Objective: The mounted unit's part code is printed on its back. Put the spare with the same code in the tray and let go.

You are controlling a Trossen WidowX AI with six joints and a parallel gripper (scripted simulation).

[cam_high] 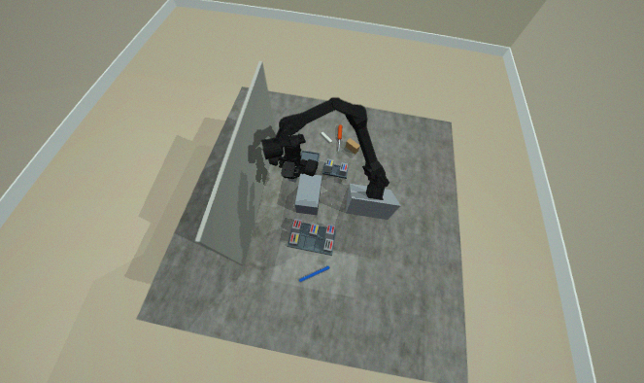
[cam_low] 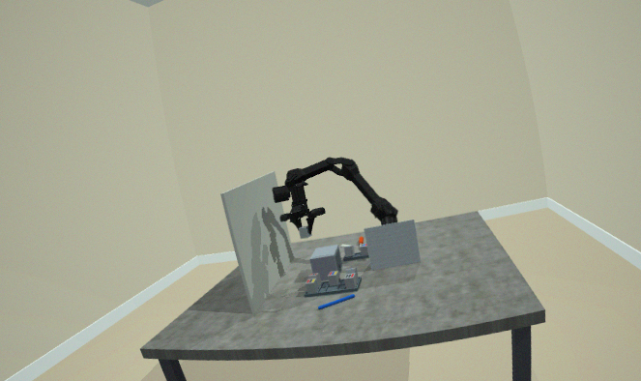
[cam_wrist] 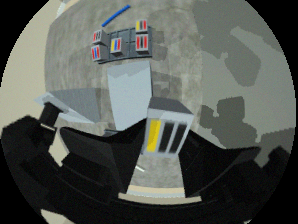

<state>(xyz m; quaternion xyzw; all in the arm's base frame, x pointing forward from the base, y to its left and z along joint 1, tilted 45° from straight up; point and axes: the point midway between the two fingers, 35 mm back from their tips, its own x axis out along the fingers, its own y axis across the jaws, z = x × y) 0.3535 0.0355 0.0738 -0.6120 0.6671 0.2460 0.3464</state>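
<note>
The flat blue-grey tray lies 18 cm to the right of my gripper tip, 18 cm below it and 3 cm behind it. Round my gripper tip: labelled block (21 cm behind, 15 cm to the right, 14 cm below); dark upright panel (17 cm ahead, 4 cm above, 3 cm to the left); grey mounted unit (13 cm below, 7 cm behind, 3 cm to the left).
</note>
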